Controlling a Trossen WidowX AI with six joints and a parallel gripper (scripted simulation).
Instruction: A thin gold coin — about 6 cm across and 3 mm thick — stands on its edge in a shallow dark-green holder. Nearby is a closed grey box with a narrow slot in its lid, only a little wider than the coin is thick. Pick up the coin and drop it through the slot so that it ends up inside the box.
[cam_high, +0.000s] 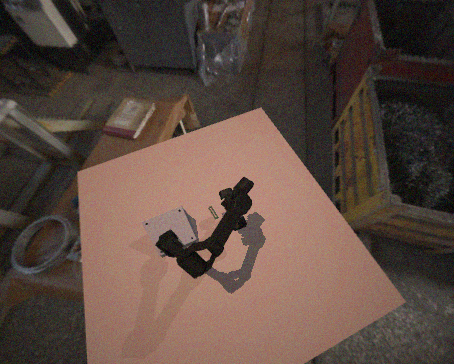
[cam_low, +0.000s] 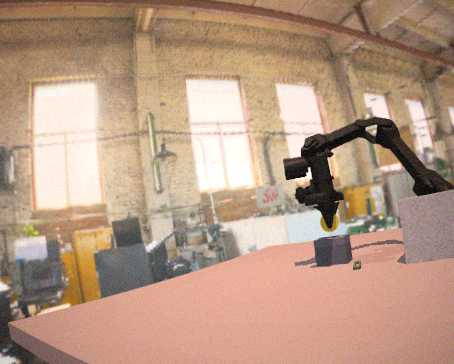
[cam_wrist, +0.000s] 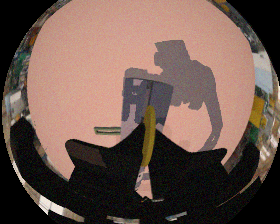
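Right now my gripper tip is 20 mm below the gold coin.
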